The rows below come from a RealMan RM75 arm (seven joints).
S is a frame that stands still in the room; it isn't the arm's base.
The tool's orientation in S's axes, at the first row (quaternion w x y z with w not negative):
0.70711, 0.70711, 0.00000, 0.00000
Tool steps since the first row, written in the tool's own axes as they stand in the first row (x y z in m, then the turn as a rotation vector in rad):
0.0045, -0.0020, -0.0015, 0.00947, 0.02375, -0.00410
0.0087, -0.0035, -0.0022, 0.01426, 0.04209, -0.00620
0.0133, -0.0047, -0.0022, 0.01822, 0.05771, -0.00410
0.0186, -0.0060, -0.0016, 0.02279, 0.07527, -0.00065
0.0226, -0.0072, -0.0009, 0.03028, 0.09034, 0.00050
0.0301, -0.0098, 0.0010, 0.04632, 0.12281, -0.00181
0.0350, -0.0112, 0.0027, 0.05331, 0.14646, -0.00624
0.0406, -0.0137, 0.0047, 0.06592, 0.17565, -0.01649
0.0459, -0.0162, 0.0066, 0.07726, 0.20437, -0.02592
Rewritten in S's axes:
0.0045, 0.0015, -0.0020, 0.00947, 0.00410, 0.02375
0.0087, 0.0022, -0.0035, 0.01426, 0.00620, 0.04209
0.0133, 0.0022, -0.0047, 0.01822, 0.00410, 0.05771
0.0186, 0.0016, -0.0060, 0.02279, 0.00065, 0.07527
0.0226, 0.0009, -0.0072, 0.03028, -0.00050, 0.09034
0.0301, -0.0010, -0.0098, 0.04632, 0.00181, 0.12281
0.0350, -0.0027, -0.0112, 0.05331, 0.00624, 0.14646
0.0406, -0.0047, -0.0137, 0.06592, 0.01649, 0.17565
0.0459, -0.0066, -0.0162, 0.07726, 0.02592, 0.20437

